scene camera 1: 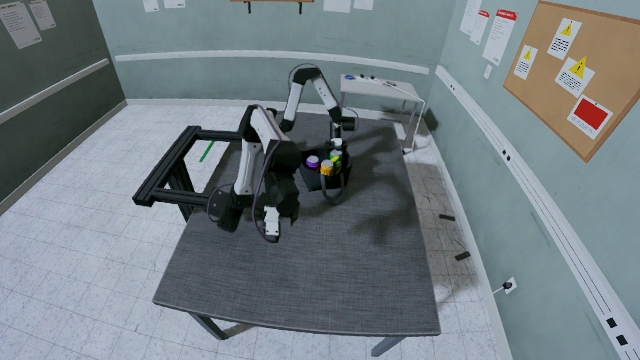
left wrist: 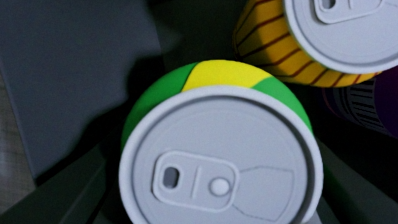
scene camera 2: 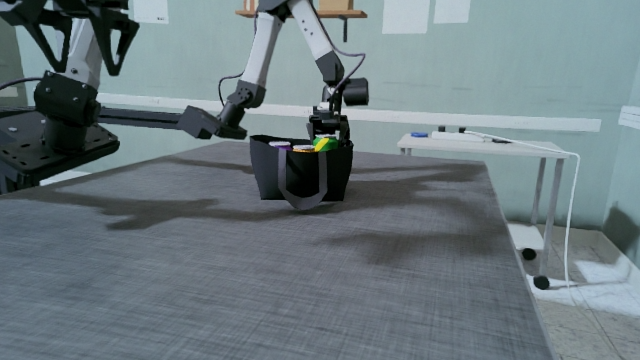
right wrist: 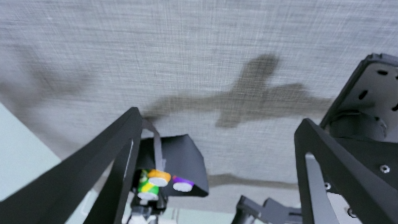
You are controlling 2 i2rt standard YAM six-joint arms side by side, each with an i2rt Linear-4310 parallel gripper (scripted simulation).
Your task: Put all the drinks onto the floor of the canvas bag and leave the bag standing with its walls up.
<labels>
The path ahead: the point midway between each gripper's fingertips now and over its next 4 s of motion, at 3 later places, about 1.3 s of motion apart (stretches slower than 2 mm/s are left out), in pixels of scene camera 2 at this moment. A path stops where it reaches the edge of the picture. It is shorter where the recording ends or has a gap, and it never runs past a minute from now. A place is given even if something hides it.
My left gripper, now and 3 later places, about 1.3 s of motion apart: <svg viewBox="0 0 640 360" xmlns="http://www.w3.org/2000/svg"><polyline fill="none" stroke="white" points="325,154 324,162 327,130 326,107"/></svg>
My right gripper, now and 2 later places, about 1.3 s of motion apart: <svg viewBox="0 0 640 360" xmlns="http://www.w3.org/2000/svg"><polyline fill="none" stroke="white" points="86,74 215,107 323,64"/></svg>
</labels>
